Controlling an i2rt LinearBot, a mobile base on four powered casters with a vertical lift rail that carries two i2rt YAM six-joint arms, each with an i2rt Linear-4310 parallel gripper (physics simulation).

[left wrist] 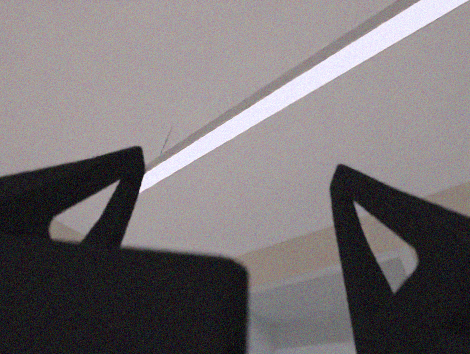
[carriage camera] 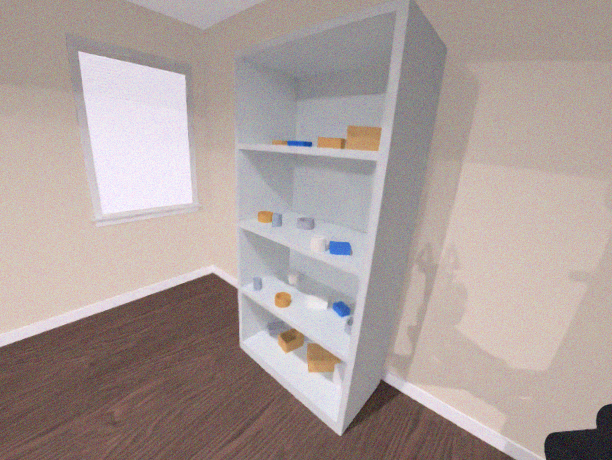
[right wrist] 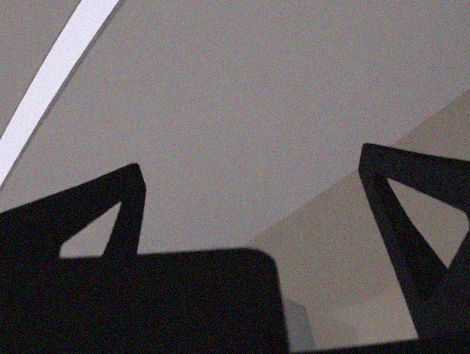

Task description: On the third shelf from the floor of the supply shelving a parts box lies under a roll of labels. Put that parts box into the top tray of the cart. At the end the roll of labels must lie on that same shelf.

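Places are measured from the left arm's base along level axes (x left, y down, z back), in metres.
Where they show: left gripper, between the fingertips: (left wrist: 238, 166); right gripper, between the fingertips: (right wrist: 250, 166).
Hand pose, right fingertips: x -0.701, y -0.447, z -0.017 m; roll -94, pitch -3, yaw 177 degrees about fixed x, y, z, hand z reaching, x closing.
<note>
Things, the pixels of their top centre, and the offset from my right fingertips. Level surfaces: height alone.
- floor, height of its surface: dy +0.477 m
- white roll, centre of its top: (carriage camera: 319, 237) dx +0.224, dy +0.417, dz -0.952 m
- orange round piece, centre of its top: (carriage camera: 265, 212) dx +0.514, dy +0.427, dz -1.388 m
- blue-grey cylinder, centre of its top: (carriage camera: 277, 214) dx +0.438, dy +0.407, dz -1.293 m
- grey ring, centre of its top: (carriage camera: 305, 219) dx +0.269, dy +0.429, dz -1.288 m
- flat blue piece, centre of its top: (carriage camera: 299, 141) dx +0.327, dy -0.011, dz -1.422 m
- orange ring, centre of its top: (carriage camera: 282, 296) dx +0.384, dy +0.884, dz -1.176 m
The supply shelving (carriage camera: 410, 150) (left wrist: 300, 278) stands in the carriage view, and its top part shows low in the left wrist view. On its third shelf from the floor (carriage camera: 295, 239), a white roll (carriage camera: 318, 244) stands beside a blue box (carriage camera: 340, 248) near the front right. An orange round piece (carriage camera: 265, 216), a blue-grey cylinder (carriage camera: 277, 220) and a grey ring (carriage camera: 305, 223) are farther left and back. I cannot make out a box under a roll. My left gripper (left wrist: 238, 166) is open and empty, facing the ceiling. My right gripper (right wrist: 250, 166) is open, also facing the ceiling. The cart does not show.
Orange boxes (carriage camera: 364, 138) and a flat blue piece (carriage camera: 300, 143) lie on the shelf above. The second shelf holds an orange ring (carriage camera: 283, 300) and a blue box (carriage camera: 341, 309). Orange boxes (carriage camera: 291, 340) are on the bottom shelf. A window (carriage camera: 137, 135) is at left; a black arm part (carriage camera: 577, 445) shows bottom right.
</note>
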